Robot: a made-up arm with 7 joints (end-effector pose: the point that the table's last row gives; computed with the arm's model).
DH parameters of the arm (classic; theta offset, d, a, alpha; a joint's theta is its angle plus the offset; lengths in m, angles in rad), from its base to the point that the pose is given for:
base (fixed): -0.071 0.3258 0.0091 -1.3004
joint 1: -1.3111 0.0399 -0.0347 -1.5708
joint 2: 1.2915 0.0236 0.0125 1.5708
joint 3: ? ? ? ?
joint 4: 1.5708 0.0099 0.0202 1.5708
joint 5: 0 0.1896 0.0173 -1.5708
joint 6: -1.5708 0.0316 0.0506 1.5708
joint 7: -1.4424 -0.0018 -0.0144 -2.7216
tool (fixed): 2.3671 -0.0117 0 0
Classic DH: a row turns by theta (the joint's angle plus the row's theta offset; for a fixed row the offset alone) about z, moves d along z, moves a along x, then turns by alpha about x.
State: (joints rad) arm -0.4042 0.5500 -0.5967 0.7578 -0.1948 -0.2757 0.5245
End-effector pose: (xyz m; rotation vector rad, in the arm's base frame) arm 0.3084 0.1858 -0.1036 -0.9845 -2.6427 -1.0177
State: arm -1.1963 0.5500 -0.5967 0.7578 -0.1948 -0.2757 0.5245
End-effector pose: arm 0.5503 0.0768 0.2267 0.7132 2.1541 1.1077
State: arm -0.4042 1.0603 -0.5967 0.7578 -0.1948 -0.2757 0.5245
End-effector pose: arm 0.3104 0.3805 0.0344 -0.7491 -2.2556 -1.5976
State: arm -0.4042 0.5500 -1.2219 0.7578 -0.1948 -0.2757 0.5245
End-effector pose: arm 0.2303 0.1095 -0.1649 -1.7088 -2.0940 -0.9792
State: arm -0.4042 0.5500 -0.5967 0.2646 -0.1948 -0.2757 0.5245
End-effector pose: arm 0.3447 0.1042 -0.0394 1.0923 2.4928 0.7621
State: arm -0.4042 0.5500 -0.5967 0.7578 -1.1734 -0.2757 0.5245
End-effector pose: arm 0.2826 0.1940 -0.1300 -0.0930 -2.9444 0.0776
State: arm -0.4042 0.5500 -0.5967 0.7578 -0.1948 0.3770 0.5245
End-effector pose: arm 0.2985 0.2007 -0.1212 -0.6955 -2.0522 -0.9293
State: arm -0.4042 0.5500 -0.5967 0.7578 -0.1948 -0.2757 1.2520
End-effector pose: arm 0.3013 0.1782 -0.1065 0.0228 -2.7582 -1.4404
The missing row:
joint 3: 1.5708 -0.2926 0.053 -1.5708
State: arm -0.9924 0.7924 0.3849 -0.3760 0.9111 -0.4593 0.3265
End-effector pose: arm 0.3067 0.1866 0.4386 -0.2442 0.6502 2.0023
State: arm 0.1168 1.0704 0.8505 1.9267 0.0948 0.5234 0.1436
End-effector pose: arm -0.1672 0.4629 0.0886 0.8500 -1.2973 0.2364
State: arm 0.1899 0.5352 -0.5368 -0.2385 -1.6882 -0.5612 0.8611
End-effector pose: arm 0.1019 0.0899 -0.1022 0.6543 -2.6288 1.2395
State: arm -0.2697 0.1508 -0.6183 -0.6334 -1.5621 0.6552 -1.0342
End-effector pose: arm 0.2374 -0.1472 0.0762 1.8886 -0.1463 -1.6429
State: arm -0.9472 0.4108 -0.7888 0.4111 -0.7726 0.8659 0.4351
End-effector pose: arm 0.4759 -0.0230 0.0483 -1.2639 -2.2031 -0.4400
